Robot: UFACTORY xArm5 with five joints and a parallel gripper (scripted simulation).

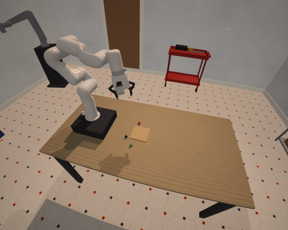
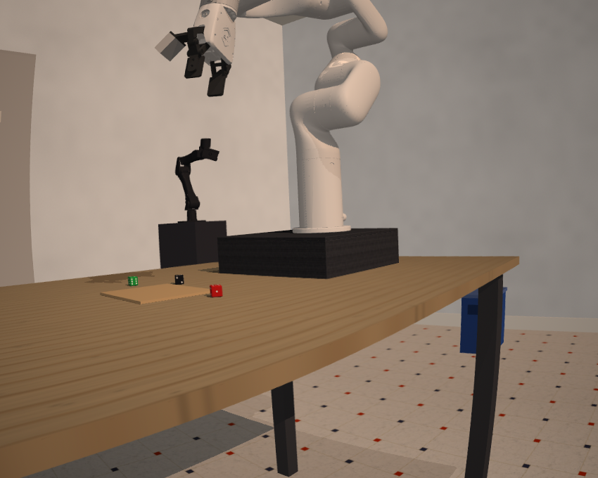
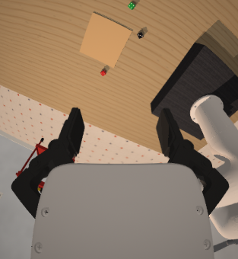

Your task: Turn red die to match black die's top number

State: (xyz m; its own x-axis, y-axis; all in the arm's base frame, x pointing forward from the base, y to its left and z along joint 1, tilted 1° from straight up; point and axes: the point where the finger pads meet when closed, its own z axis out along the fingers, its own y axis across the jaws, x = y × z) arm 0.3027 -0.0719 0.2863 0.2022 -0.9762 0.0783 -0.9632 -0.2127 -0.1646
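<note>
Now: the green die 350 mm below my hand, 150 mm to the right of it and 50 mm ahead of it. Round my hand: black die: 350 mm below, 70 mm to the right; red die: 350 mm below, 90 mm ahead, 80 mm to the left; tan mat: 360 mm below, 110 mm ahead, 30 mm to the right.
</note>
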